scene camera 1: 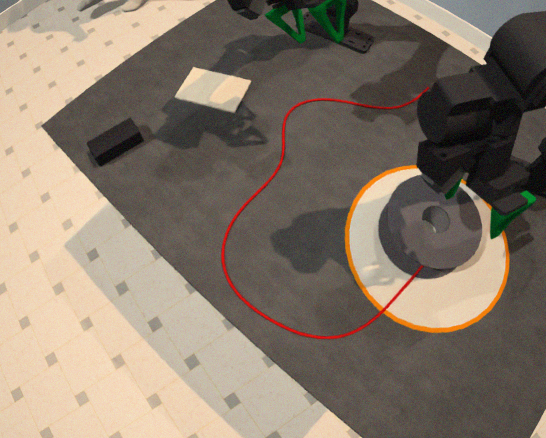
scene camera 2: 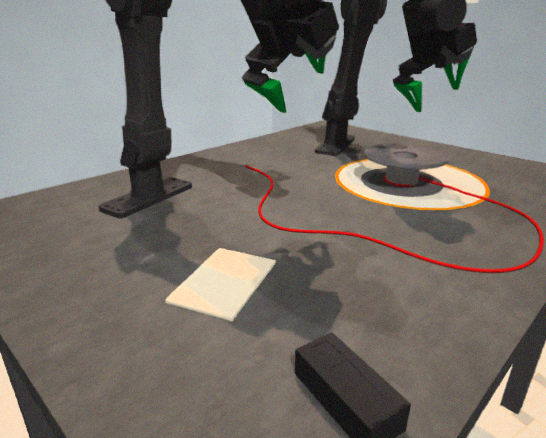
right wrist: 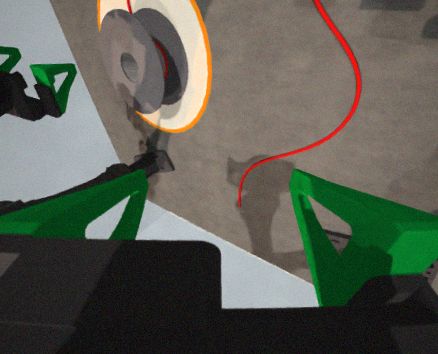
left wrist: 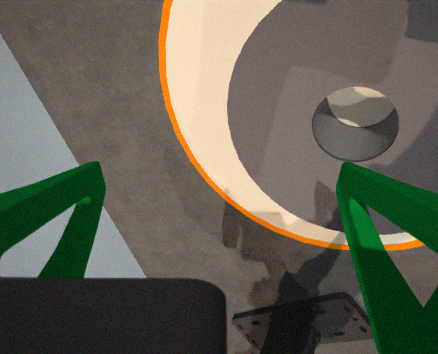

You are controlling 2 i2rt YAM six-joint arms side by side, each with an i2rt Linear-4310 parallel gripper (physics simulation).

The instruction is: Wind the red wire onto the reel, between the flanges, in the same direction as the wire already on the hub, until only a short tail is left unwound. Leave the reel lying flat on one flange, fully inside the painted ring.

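Frame: origin at the left arm's base, x ahead, y left, z up, level; millimetres.
Seen in the pictures: left gripper, fingertip midpoint: (scene camera 1: 470,216) (scene camera 2: 437,100) (right wrist: 46,60) (left wrist: 220,175); right gripper, fingertip midpoint: (scene camera 1: 320,41) (scene camera 2: 301,92) (right wrist: 218,177); left arm's base at its link origin: (scene camera 1: 534,180) (scene camera 2: 335,145) (right wrist: 153,162) (left wrist: 296,321); right arm's base at its link origin: (scene camera 2: 148,197).
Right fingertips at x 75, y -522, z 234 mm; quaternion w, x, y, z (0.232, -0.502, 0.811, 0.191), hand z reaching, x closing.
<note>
Pixels of each thing's top centre, then the offset from my right fingertips to it.
- grey reel at its top centre: (left wrist: 353,126) (scene camera 1: 436,219) (right wrist: 129,67) (scene camera 2: 405,155) 169 mm down, 151 mm ahead, 288 mm left
- cream rectangular plate at its top centre: (scene camera 2: 224,278) (scene camera 1: 212,88) 229 mm down, 22 mm back, 240 mm right
- black block at its top centre: (scene camera 2: 348,373) (scene camera 1: 112,137) 199 mm down, 193 mm ahead, 370 mm right
The grey reel (scene camera 1: 412,240) (scene camera 2: 385,156) (left wrist: 280,125) (right wrist: 145,85) lies flat on one flange inside the orange painted ring (scene camera 1: 347,235) (scene camera 2: 425,208) (left wrist: 162,50) (right wrist: 209,75). The red wire (scene camera 1: 223,250) (scene camera 2: 310,231) (right wrist: 358,82) shows low on the hub, leaves between the flanges and curves loosely over the table to its free end, near the right arm's shadow in scene camera 2. My left gripper (scene camera 1: 472,216) (scene camera 2: 437,99) (left wrist: 220,175) is open and empty, above the reel's edge. My right gripper (scene camera 1: 319,41) (scene camera 2: 303,92) (right wrist: 218,177) is open and empty, high above the table, apart from the wire.
A cream rectangular plate (scene camera 1: 212,90) (scene camera 2: 220,285) lies on the table outside the wire's curve. A black block (scene camera 1: 115,142) (scene camera 2: 350,385) lies near the table edge beyond it. The right arm's base plate (scene camera 2: 112,209) and left arm's base plate (scene camera 2: 327,149) are at the back.
</note>
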